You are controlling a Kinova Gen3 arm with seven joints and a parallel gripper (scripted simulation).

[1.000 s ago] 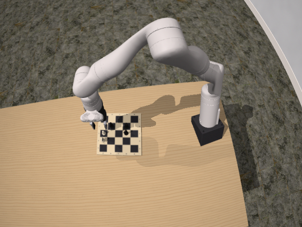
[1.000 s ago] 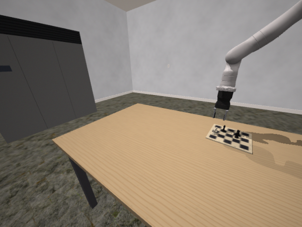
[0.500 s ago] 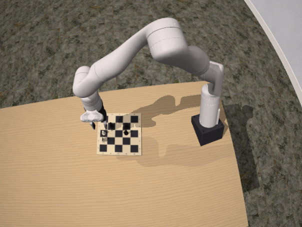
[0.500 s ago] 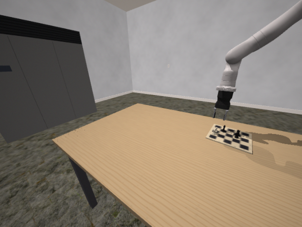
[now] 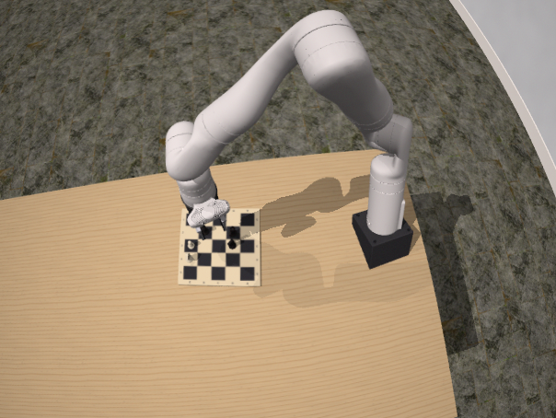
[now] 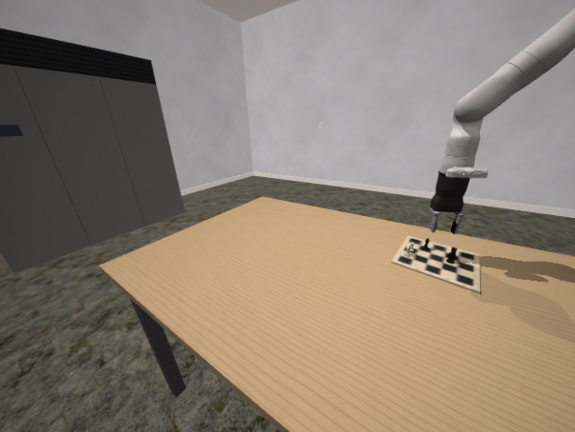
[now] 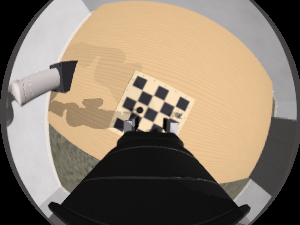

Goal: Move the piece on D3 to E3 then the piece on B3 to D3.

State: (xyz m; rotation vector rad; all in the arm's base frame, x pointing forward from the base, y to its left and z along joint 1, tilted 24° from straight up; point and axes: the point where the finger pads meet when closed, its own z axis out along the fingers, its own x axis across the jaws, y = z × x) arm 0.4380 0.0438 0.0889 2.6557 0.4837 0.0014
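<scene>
The chessboard is 1 cm to the left of my hand and 11 cm below it. The rest, counted from my hand: light piece (8 cm ahead, 4 cm to the left, 9 cm below).
</scene>
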